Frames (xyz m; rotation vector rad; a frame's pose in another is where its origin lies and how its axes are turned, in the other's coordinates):
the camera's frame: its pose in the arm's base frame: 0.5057 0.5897 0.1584 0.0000 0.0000 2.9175
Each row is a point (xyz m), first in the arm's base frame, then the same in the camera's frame.
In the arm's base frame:
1: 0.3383 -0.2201 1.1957
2: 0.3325 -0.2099 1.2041
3: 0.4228 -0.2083 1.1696
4: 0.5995 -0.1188 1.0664
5: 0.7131 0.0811 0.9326
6: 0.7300 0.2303 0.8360
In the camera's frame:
1: -0.0167 0.8268 1.0373
2: -0.0088 0.8181 1.0457
3: -0.0965 0.7965 1.0112
4: -0.2489 0.6699 0.9080
5: -0.3152 0.4498 0.7742
6: -0.2986 0.3006 0.6776

